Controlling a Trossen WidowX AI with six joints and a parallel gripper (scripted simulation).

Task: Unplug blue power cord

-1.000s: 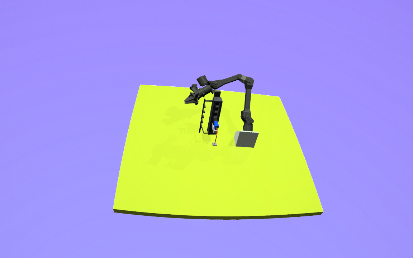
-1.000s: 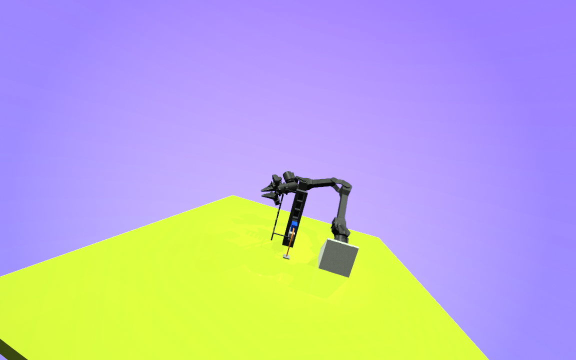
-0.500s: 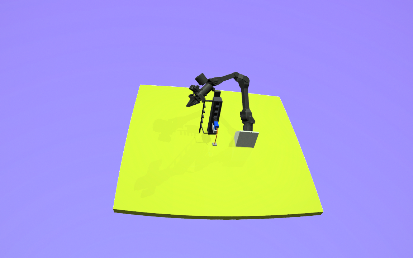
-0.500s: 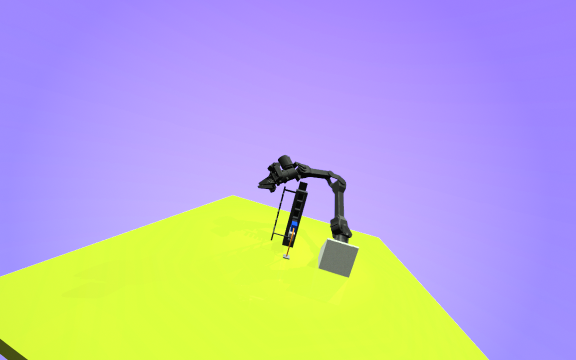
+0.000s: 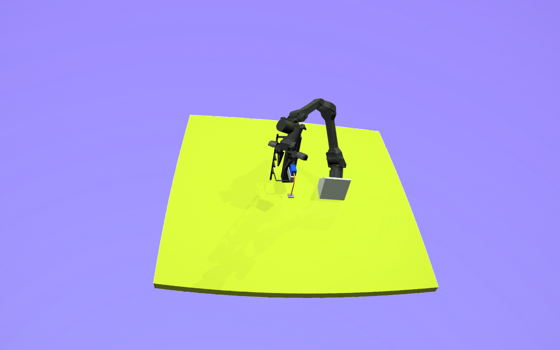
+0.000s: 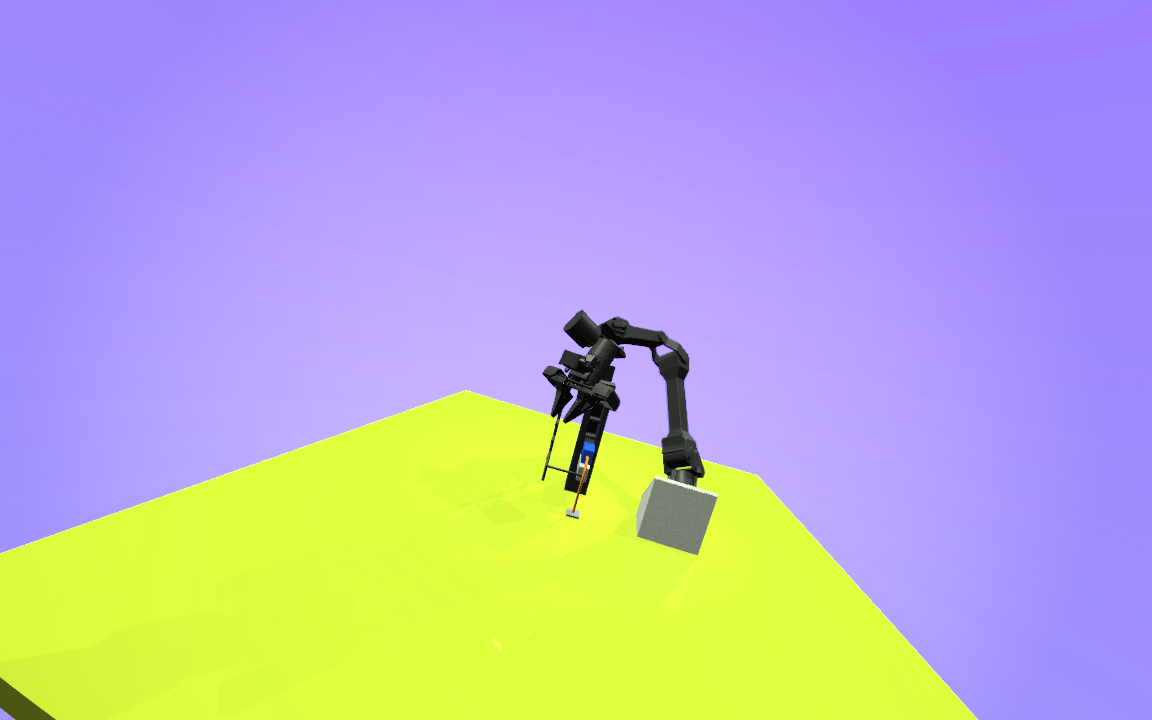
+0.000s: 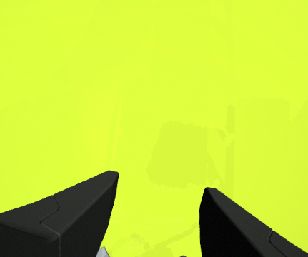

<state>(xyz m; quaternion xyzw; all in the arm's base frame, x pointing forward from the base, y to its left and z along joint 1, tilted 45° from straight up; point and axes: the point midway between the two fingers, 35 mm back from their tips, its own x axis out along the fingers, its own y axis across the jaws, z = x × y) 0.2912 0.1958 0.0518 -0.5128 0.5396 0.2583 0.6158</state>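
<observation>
The blue plug lies 110 mm to the right of my gripper tip, 80 mm below it and 60 mm behind it.
</observation>
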